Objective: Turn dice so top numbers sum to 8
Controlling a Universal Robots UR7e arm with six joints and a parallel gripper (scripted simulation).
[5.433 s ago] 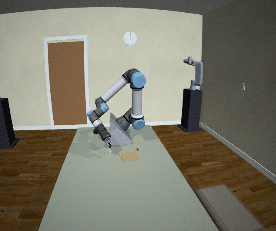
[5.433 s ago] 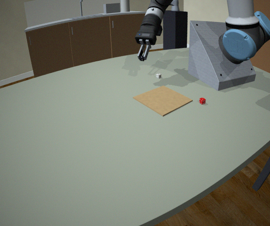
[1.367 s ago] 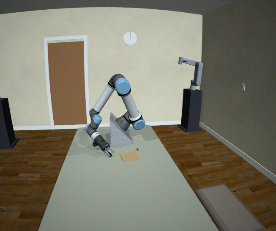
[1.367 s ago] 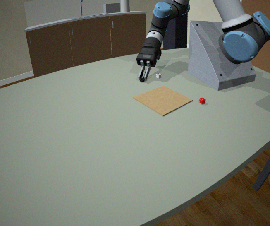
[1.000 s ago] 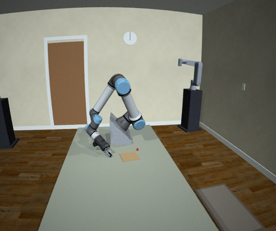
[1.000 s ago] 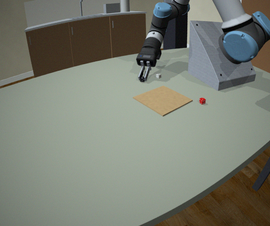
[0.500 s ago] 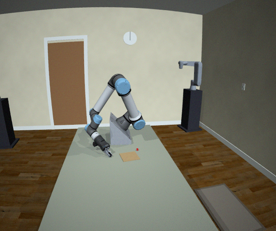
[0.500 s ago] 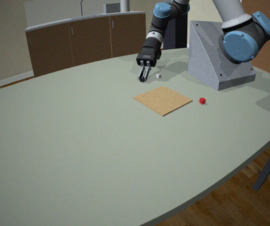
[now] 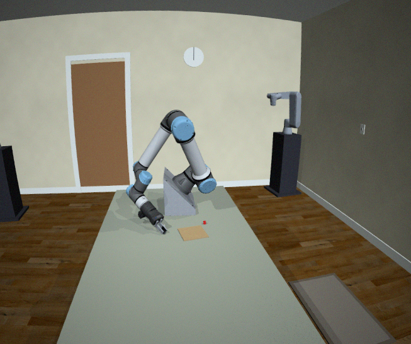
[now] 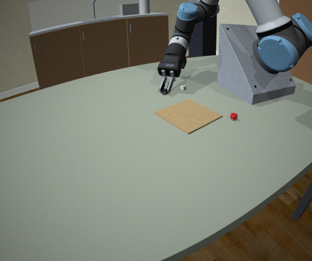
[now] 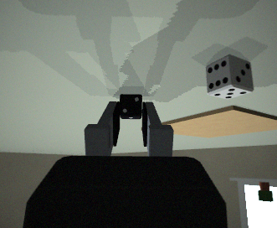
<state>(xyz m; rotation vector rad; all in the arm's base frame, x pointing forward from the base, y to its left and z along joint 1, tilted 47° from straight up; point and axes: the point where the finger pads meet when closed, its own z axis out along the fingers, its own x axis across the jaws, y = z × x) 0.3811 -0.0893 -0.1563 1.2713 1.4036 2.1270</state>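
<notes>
My gripper is now 7 cm past the white die, 1 cm to the right of it and 1 cm above it. From my hand the other things lie so: tan mat: 4 cm ahead, 16 cm to the left, 2 cm below; then red die: 5 cm behind, 26 cm to the left, 1 cm below.
</notes>
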